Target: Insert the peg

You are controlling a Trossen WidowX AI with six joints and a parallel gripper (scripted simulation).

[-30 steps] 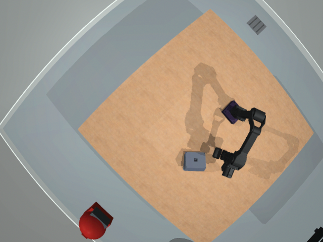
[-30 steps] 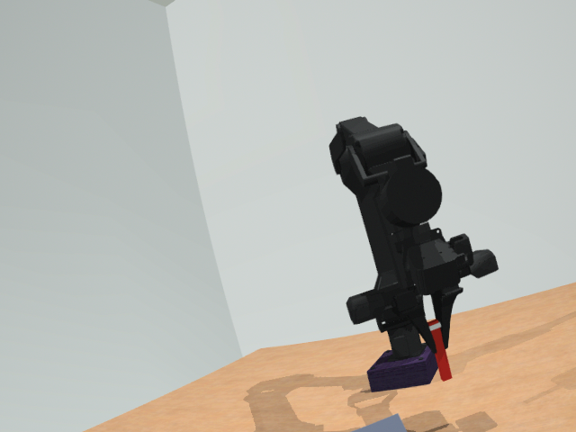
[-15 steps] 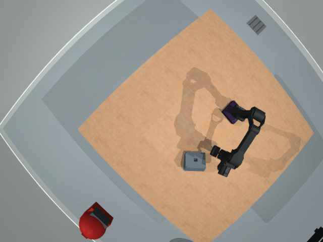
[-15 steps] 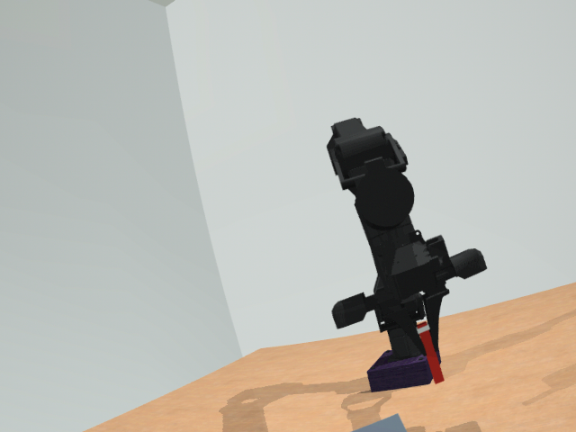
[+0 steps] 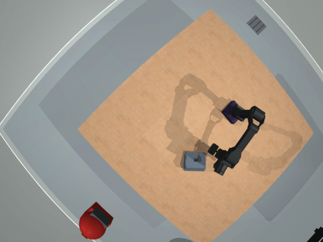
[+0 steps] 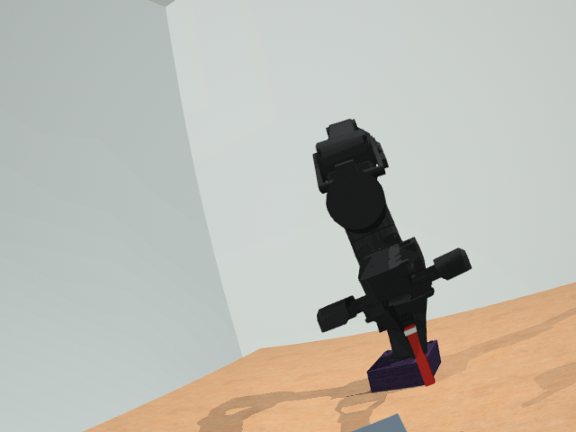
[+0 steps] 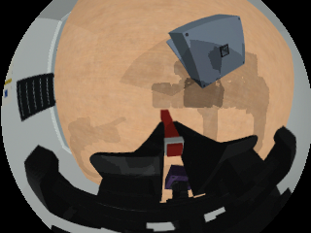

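My gripper tip is 14 cm short of the panel, 6 cm to the left of it and 8 cm above it. The rest, counted from my gripper tip: red peg 2 cm above.
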